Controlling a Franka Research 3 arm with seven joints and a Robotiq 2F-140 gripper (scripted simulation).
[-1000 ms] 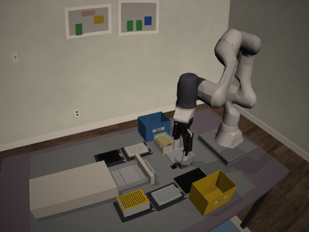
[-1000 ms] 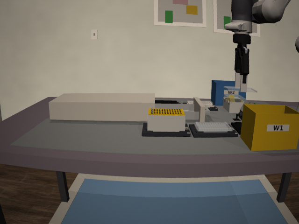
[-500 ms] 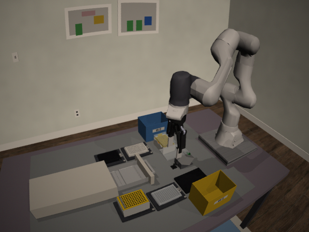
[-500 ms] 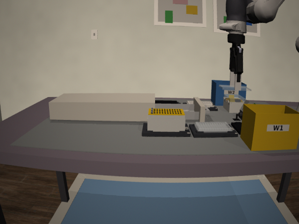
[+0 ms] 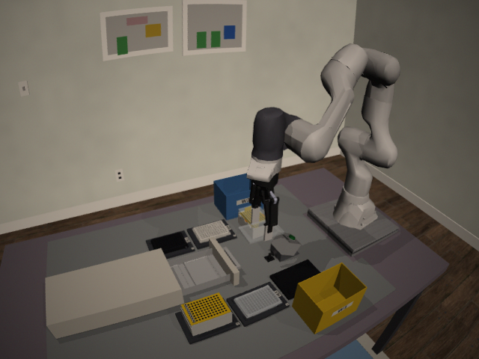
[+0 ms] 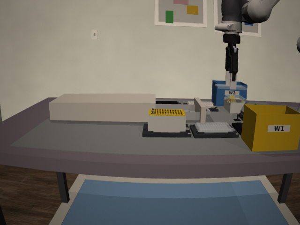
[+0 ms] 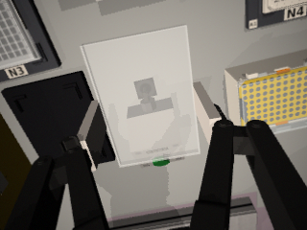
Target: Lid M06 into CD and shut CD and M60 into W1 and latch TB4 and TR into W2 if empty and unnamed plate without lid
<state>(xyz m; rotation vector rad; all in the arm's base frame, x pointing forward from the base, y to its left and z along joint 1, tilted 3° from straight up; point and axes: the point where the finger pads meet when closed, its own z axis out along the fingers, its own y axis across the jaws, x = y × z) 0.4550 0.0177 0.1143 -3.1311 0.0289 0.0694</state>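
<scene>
The white plate is 20 cm to the right of my hand, 15 cm below it and 10 cm ahead of it. Round my hand: green key DONE: 13 cm behind, 10 cm below, 1 cm to the left; then black nest: 16 cm below, 15 cm to the left, 8 cm behind; then tip box TB4: 17 cm to the right, 12 cm below, 7 cm behind.
</scene>
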